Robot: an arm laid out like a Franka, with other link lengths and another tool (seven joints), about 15 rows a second.
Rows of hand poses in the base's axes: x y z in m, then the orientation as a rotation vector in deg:
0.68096 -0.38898 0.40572 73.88 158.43 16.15
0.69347 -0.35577 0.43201 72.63 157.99 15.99
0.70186 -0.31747 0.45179 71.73 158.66 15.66
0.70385 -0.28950 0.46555 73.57 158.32 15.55
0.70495 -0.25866 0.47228 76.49 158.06 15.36
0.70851 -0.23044 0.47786 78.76 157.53 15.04
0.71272 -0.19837 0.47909 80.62 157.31 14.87
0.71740 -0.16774 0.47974 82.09 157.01 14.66
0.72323 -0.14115 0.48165 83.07 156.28 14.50
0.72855 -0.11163 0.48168 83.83 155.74 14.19
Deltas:
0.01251 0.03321 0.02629 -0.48 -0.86 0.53
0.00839 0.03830 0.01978 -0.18 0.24 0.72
0.00199 0.02797 0.01376 0.19 0.52 -1.15
0.00110 0.03084 0.00673 0.39 1.09 -1.70
0.00356 0.02822 0.00558 0.10 0.64 -1.43
0.00421 0.03207 0.00123 0.22 0.70 -1.08
0.00468 0.03063 0.00065 0.09 0.48 -0.90
0.00583 0.02659 0.00191 -0.13 -0.08 -0.79
0.00532 0.02952 0.00003 -0.20 0.00 -0.61

